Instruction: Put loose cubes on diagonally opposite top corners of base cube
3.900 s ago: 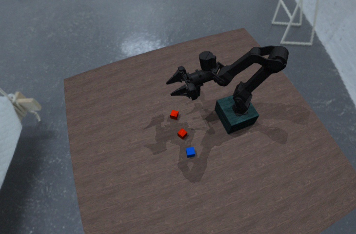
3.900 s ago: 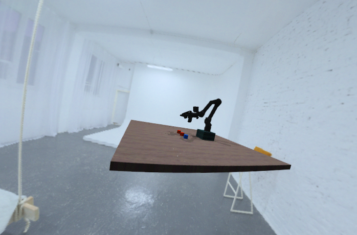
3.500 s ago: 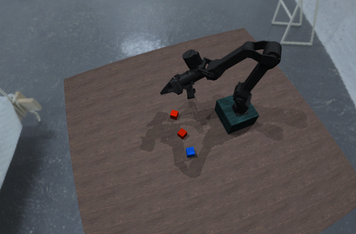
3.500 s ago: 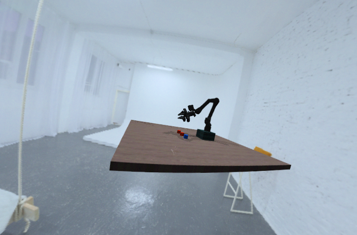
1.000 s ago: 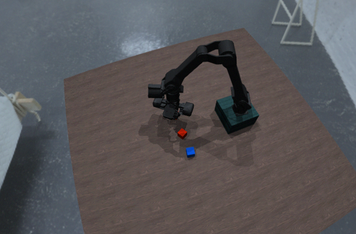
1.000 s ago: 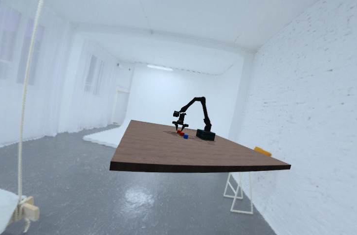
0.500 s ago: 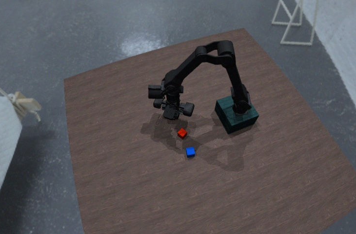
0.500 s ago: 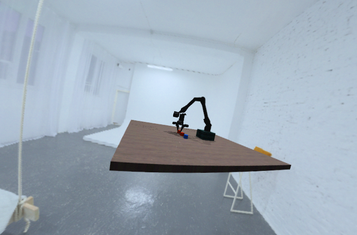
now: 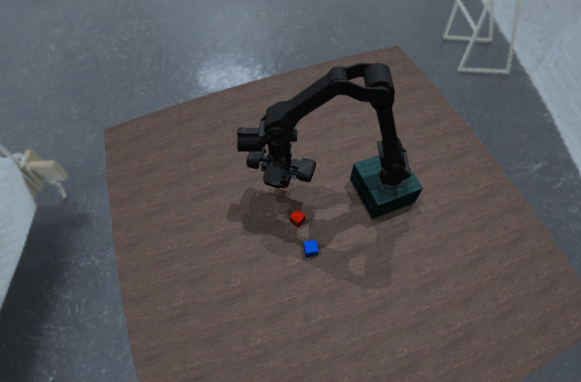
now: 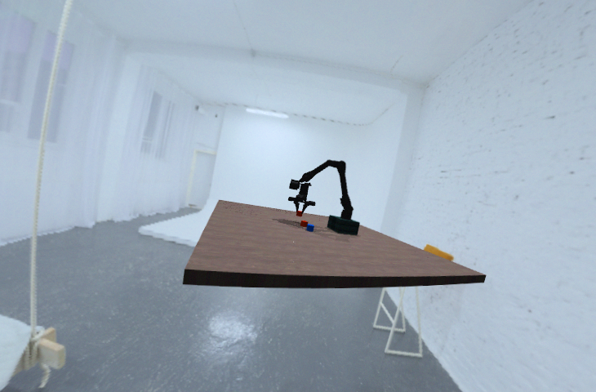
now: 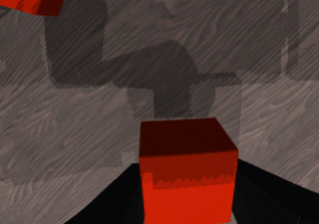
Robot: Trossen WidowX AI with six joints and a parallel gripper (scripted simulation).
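My gripper tip is now 21 cm to the right of the blue base cube, 4 cm above it and 3 cm past it.
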